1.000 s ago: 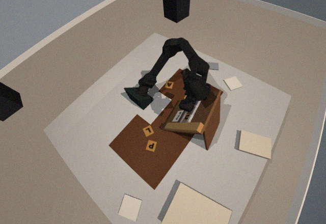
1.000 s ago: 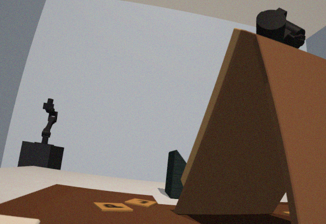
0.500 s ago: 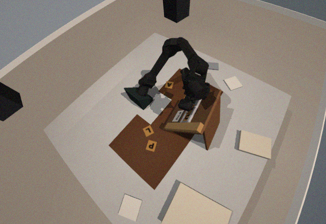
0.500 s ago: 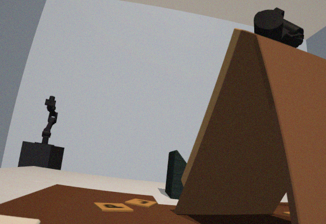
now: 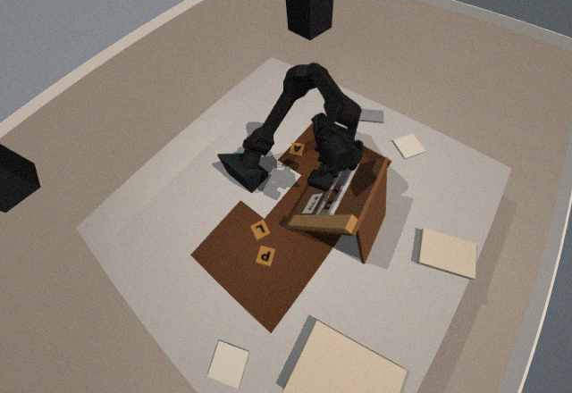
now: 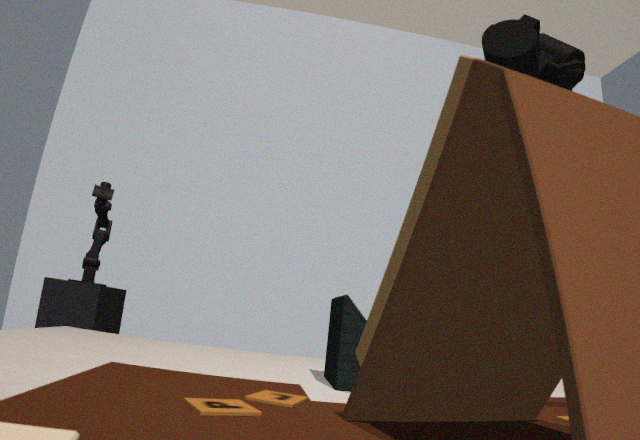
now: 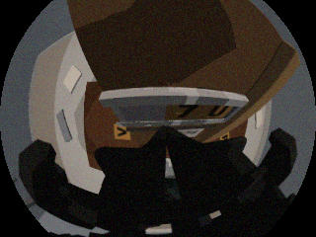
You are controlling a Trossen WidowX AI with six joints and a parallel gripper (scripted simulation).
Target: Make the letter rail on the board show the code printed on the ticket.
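Now: the letter tile 30 mm ahead of my gripper tip, 20 mm to the right of it and 20 mm below it. From my gripper tip the other things lie so: white ticket (110 mm below, 80 mm to the right, 20 mm behind); brown mat (200 mm below, 110 mm behind, 100 mm to the right); grey slab (440 mm to the left, 190 mm below, 170 mm behind).
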